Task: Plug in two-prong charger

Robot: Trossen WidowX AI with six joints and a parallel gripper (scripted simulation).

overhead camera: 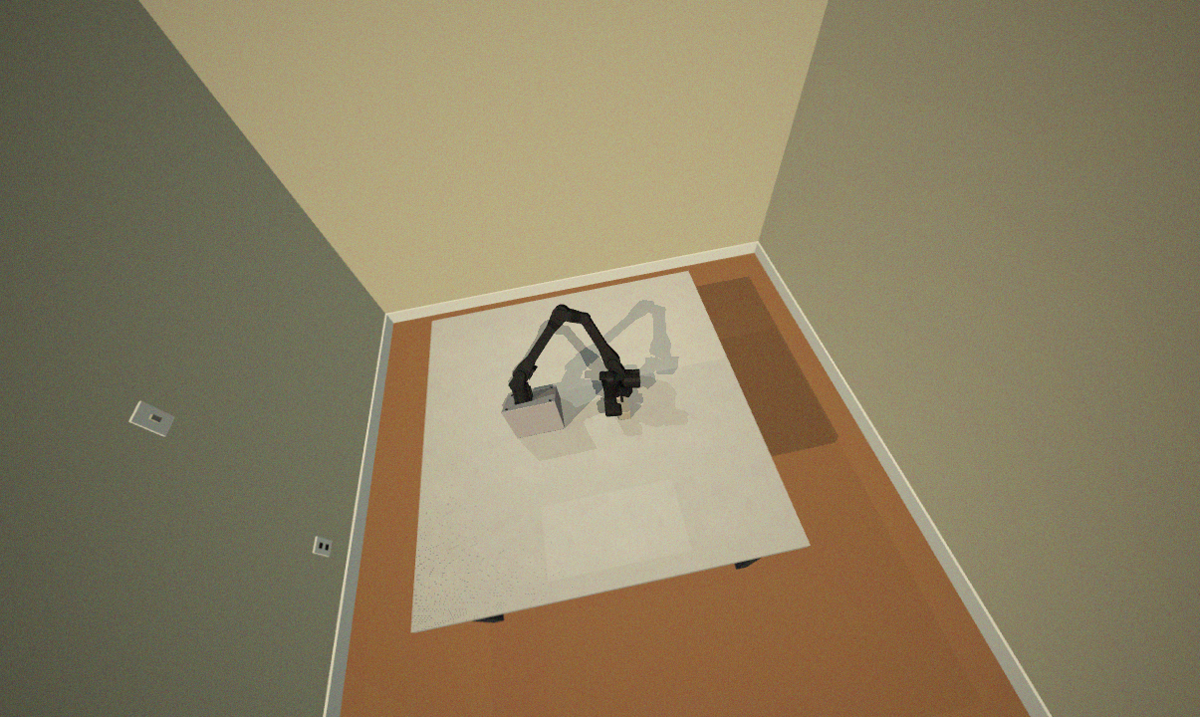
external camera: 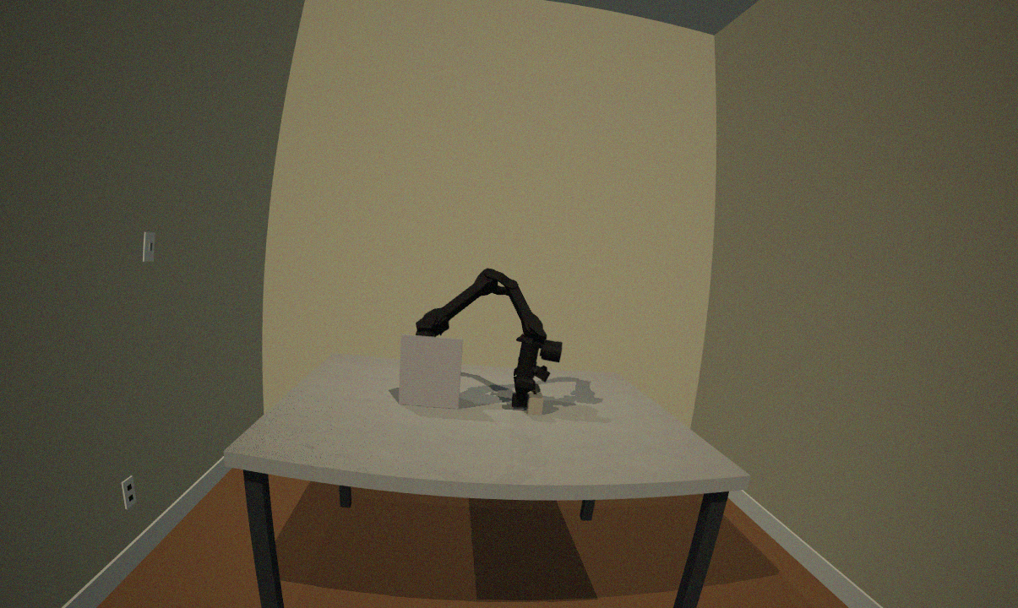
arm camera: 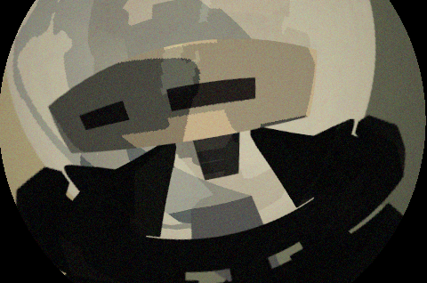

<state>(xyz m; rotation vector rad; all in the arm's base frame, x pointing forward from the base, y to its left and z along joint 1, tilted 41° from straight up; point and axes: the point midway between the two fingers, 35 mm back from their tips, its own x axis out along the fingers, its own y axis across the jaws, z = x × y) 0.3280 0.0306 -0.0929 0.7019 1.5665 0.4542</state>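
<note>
The dark two-prong charger is 2 cm ahead of my gripper tip and 1 cm above it.
</note>
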